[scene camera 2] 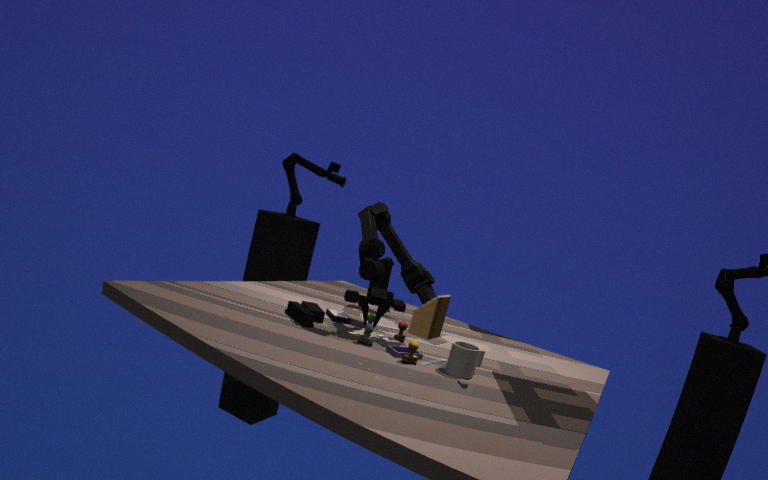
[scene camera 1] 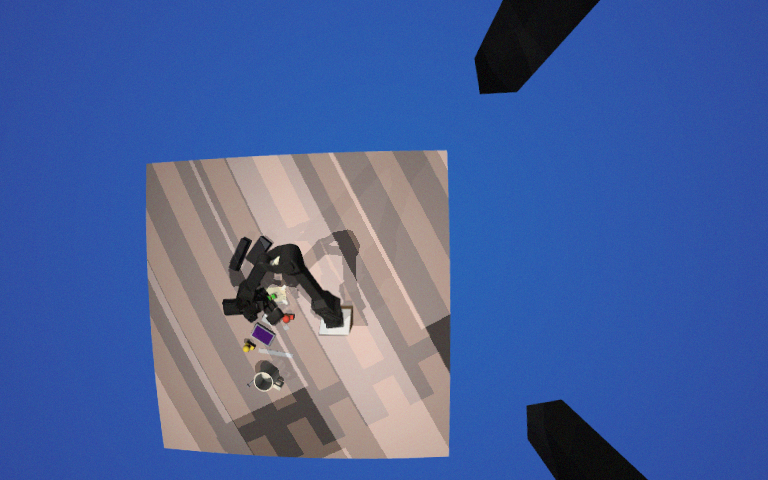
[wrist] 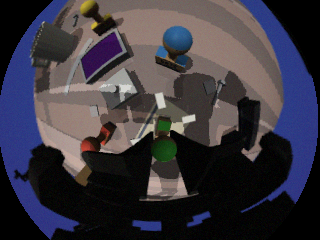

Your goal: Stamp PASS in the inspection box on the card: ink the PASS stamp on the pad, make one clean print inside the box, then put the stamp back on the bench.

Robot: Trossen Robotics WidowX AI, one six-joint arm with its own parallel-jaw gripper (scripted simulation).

Scene:
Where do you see a grey mug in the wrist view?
At 55, 44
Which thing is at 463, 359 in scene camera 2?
A grey mug.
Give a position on a pale card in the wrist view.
180, 119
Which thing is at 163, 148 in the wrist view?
A green-knobbed stamp.

